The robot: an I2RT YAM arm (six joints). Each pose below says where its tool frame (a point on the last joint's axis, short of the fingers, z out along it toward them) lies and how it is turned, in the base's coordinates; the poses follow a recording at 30 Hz.
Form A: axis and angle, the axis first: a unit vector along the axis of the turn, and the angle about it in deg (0 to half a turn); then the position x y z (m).
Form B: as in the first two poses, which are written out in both.
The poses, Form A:
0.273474 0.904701 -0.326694 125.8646 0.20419 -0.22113 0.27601
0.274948 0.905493 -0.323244 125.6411 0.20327 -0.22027 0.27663
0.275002 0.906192 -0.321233 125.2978 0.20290 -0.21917 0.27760
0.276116 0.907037 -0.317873 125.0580 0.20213 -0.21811 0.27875
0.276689 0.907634 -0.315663 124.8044 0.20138 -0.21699 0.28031
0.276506 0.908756 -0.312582 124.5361 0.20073 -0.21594 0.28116
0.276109 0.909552 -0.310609 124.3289 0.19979 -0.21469 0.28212
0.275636 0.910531 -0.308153 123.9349 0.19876 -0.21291 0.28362
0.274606 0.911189 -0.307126 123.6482 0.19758 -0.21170 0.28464
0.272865 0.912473 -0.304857 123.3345 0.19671 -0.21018 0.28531
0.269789 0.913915 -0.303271 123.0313 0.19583 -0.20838 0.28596
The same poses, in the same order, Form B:
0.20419 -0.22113 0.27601 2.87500 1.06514 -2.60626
0.20327 -0.22027 0.27663 2.86521 1.06863 -2.62005
0.20290 -0.21917 0.27760 2.86325 1.07372 -2.62662
0.20213 -0.21811 0.27875 2.85460 1.07725 -2.63969
0.20138 -0.21699 0.28031 2.84988 1.08106 -2.64806
0.20073 -0.21594 0.28116 2.84584 1.08443 -2.65802
0.19979 -0.21469 0.28212 2.84428 1.08703 -2.66392
0.19876 -0.21291 0.28362 2.84294 1.09254 -2.67136
0.19758 -0.21170 0.28464 2.84568 1.09646 -2.67292
0.19671 -0.21018 0.28531 2.84833 1.10009 -2.67734
0.19583 -0.20838 0.28596 2.85668 1.10312 -2.67682

